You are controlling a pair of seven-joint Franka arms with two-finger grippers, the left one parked.
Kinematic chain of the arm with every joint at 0, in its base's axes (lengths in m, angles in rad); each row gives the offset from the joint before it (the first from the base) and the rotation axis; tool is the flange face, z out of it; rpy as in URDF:
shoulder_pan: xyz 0 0 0.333 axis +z
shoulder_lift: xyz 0 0 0 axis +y
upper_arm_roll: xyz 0 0 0.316 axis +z
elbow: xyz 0.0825 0 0 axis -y
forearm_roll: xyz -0.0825 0 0.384 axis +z
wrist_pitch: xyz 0 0 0 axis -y
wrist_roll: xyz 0.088 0 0 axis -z
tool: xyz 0 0 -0.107 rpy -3.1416 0 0
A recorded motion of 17 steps. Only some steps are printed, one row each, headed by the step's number.
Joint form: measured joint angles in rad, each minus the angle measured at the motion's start. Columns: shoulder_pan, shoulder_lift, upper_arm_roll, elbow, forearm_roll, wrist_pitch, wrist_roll.
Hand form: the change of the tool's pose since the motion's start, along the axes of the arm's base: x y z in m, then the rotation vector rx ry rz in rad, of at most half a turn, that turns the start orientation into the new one. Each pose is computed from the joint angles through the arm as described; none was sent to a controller.
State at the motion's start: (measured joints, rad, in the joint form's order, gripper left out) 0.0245 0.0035 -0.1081 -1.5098 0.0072 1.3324 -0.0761
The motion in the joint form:
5: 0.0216 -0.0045 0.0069 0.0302 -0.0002 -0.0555 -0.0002
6: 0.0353 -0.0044 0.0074 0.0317 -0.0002 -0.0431 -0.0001
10: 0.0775 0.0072 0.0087 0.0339 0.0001 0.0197 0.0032
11: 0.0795 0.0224 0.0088 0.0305 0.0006 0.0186 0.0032
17: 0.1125 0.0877 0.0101 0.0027 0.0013 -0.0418 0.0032
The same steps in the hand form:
5: -0.0068 0.0153 0.0121 0.0017 0.0208 0.0291
6: -0.0049 0.0227 0.0135 0.0007 0.0070 0.0431
10: 0.0066 0.0458 0.0127 -0.0030 -0.0463 0.0829
11: 0.0111 0.0475 0.0030 -0.0032 -0.0267 0.0851
17: 0.0201 0.0681 -0.0484 -0.0052 0.1266 0.1195

